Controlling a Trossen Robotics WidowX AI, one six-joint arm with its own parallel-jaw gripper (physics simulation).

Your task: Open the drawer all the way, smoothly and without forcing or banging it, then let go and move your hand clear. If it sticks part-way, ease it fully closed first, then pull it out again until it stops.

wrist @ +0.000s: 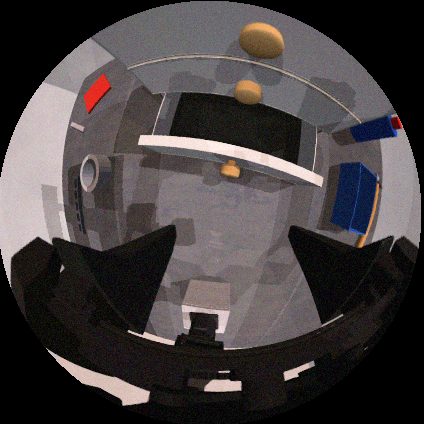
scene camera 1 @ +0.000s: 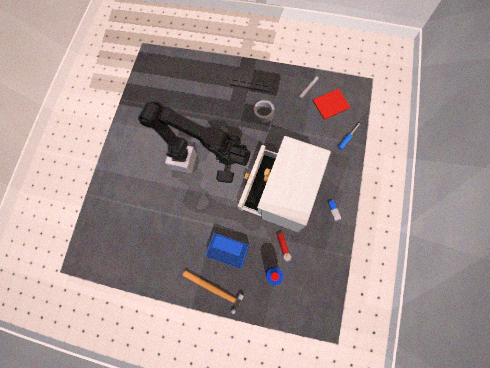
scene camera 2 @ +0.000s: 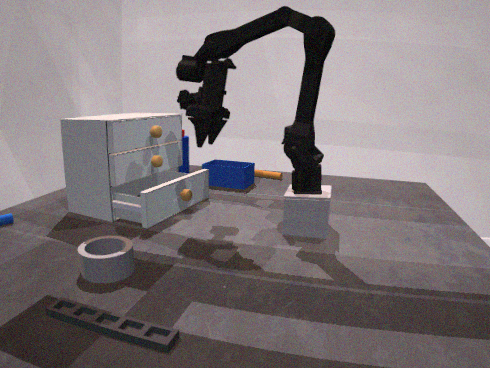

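Pixels of known places: gripper, fingertip midpoint: point(wrist: 235, 231) point(scene camera 1: 233, 164) point(scene camera 2: 205, 145); arm's base, origin of the base link: point(wrist: 204, 320) point(scene camera 1: 179, 155) point(scene camera 2: 307, 190).
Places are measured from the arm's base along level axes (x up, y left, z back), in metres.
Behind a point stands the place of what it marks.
Note:
The white cabinet point(scene camera 1: 300, 180) @(x 0.161, y -0.111, z -0.538 m) point(scene camera 2: 86, 167) @(x 0.038, y 0.043, z -0.557 m) point(wrist: 190, 42) @(x 0.098, y -0.024, z -0.440 m) has three drawers, with the upper two closed. The bottom drawer point(scene camera 1: 252, 176) @(x -0.007, y -0.066, z -0.344 m) point(scene camera 2: 165, 202) @(x -0.050, y 0.012, z -0.351 m) point(wrist: 200, 143) @(x -0.006, y -0.015, z -0.353 m) stands pulled out, with its dark inside showing in the top scene view and the wrist view. Its round wooden knob point(scene camera 1: 247, 176) @(x -0.032, y -0.061, z -0.319 m) point(scene camera 2: 185, 195) @(x -0.044, y -0.041, z -0.315 m) point(wrist: 230, 170) @(x -0.031, y -0.056, z -0.315 m) is free, and no finger touches it. My gripper point(scene camera 2: 205, 144) @(x 0.088, y -0.051, z -0.263 m) point(wrist: 235, 231) @(x 0.088, y -0.051, z -0.263 m) is open and empty, pointing down. It hangs well above the drawer's knob, on the side of the cabinet's front. How far the drawer could still travel cannot be told.
A blue bin point(scene camera 1: 227, 249) @(x -0.096, y -0.392, z -0.264 m) point(scene camera 2: 228, 175) @(x -0.053, y -0.343, z -0.260 m) point(wrist: 352, 197) @(x -0.035, y -0.347, z -0.276 m) stands to one side of the cabinet, near a hammer point(scene camera 1: 210, 286) @(x -0.074, y -0.559, z -0.213 m) and a blue bottle-like thing point(scene camera 1: 275, 276) @(x 0.086, y -0.477, z -0.480 m). A grey ring point(scene camera 1: 256, 111) @(x -0.049, y 0.279, z -0.324 m) point(scene camera 2: 106, 267) @(x -0.067, y 0.338, z -0.334 m) and a slotted bar point(scene camera 2: 112, 324) @(x -0.094, y 0.447, z -0.268 m) lie on the other side.

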